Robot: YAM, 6 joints.
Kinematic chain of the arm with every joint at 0, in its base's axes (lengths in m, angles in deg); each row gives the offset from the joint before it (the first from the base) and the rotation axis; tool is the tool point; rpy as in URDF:
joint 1: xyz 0 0 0.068 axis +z
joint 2: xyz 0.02 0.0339 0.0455 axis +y
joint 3: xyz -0.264 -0.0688 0 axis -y
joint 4: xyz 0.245 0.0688 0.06 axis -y
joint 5: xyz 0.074 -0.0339 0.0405 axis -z
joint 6: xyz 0.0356 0 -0.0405 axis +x
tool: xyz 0 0 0 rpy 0 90 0
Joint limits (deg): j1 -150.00..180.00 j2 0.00..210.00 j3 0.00..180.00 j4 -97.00..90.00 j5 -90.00..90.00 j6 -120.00..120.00
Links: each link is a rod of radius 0.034 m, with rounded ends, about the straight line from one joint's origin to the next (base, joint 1, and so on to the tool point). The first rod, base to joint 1, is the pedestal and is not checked.
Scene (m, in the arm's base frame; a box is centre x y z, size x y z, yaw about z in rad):
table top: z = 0
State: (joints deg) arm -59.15 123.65 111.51 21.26 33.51 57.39
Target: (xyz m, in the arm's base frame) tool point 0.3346 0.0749 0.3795
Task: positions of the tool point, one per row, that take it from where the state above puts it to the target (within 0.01 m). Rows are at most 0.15 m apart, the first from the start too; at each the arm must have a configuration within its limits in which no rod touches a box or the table.
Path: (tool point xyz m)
1: 0.3250 -0.3729 0.3695
2: 0.3745 -0.2777 0.3788
3: 0.3981 -0.1791 0.3844
4: 0.3970 -0.0837 0.3865
5: 0.3743 0.0025 0.3849
6: 0.3346 0.0749 0.3795

